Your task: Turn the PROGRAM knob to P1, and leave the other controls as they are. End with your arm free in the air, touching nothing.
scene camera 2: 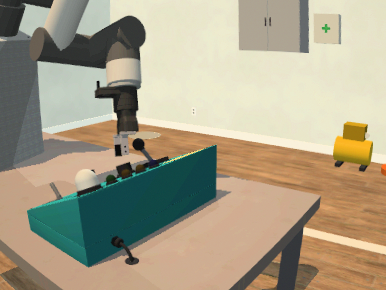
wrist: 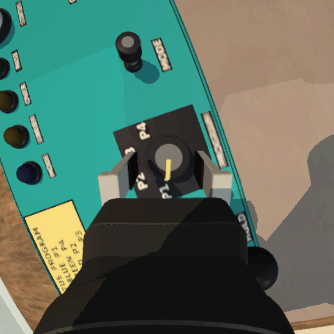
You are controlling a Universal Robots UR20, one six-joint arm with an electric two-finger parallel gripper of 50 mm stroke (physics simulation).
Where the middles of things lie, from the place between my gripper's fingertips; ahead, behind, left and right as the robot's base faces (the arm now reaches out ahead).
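Scene:
The teal console (scene camera 2: 97, 221) is 11 cm ahead of my hand, 5 cm to the right of it and 4 cm below it. As for the black ball lever (wrist: 262, 264), my gripper is 4 cm past it and 2 cm above it, and also 11 cm to the right of it.

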